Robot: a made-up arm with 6 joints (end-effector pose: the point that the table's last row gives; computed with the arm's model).
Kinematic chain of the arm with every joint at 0, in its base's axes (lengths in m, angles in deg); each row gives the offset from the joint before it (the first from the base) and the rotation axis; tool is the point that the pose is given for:
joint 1: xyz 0 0 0.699 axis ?
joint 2: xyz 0.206 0 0 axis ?
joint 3: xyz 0 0 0.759 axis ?
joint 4: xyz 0 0 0.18 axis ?
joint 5: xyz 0.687 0 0 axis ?
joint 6: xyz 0.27 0 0 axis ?
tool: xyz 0 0 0
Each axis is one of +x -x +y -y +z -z.
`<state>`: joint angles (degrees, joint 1 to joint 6).
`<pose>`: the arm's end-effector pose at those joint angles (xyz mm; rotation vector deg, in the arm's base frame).
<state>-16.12 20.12 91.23 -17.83 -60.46 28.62</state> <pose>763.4 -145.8 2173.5 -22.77 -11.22 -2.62</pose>
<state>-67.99 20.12 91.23 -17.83 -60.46 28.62</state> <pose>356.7 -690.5 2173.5 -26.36 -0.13 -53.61</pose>
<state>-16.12 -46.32 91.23 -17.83 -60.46 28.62</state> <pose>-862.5 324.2 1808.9 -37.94 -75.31 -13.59</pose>
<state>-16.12 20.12 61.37 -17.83 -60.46 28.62</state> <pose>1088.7 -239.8 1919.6 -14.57 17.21 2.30</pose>
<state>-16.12 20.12 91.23 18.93 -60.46 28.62</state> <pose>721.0 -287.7 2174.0 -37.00 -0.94 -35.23</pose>
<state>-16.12 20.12 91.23 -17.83 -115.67 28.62</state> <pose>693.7 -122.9 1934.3 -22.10 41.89 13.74</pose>
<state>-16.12 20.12 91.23 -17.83 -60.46 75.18</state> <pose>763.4 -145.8 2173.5 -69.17 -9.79 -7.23</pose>
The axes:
joint 1: +z
joint 2: +y
joint 3: -y
joint 4: -x
joint 5: -y
joint 6: -x

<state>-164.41 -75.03 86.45 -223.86 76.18 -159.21</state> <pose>1240.3 157.4 1142.3 -108.61 31.38 -92.24</pose>
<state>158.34 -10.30 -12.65 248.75 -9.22 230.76</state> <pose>-973.1 343.1 1602.2 -16.23 -148.41 86.51</pose>
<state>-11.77 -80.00 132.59 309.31 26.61 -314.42</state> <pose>-1179.6 150.2 114.5 -8.70 130.06 -19.10</pose>
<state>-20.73 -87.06 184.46 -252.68 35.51 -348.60</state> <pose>-316.1 279.7 -165.0 -51.16 35.18 83.69</pose>
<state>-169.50 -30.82 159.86 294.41 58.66 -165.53</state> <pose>890.9 378.7 926.9 45.76 61.02 43.83</pose>
